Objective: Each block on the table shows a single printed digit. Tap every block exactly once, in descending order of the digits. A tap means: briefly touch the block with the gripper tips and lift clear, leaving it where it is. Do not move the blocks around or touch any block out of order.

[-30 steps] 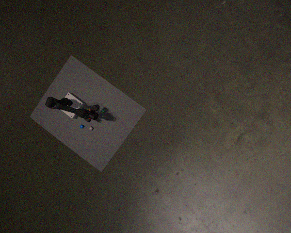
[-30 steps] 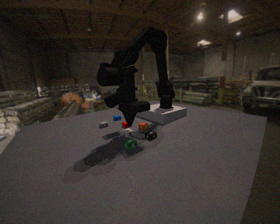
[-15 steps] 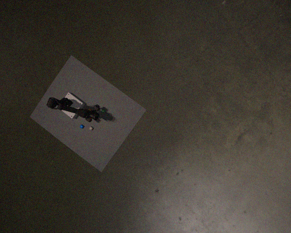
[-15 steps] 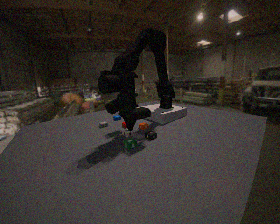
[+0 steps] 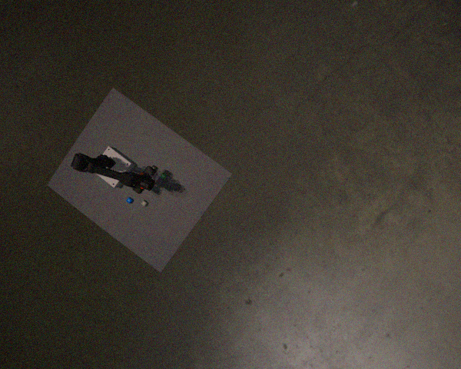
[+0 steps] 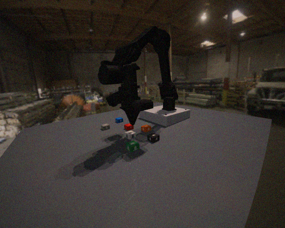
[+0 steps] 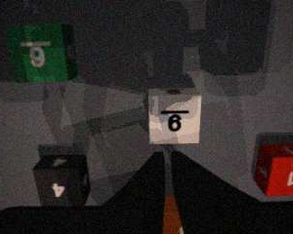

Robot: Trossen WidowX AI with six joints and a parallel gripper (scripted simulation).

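Right now my gripper tip is 1 cm short of the white block, 1 cm to the left of it and 4 cm above it.
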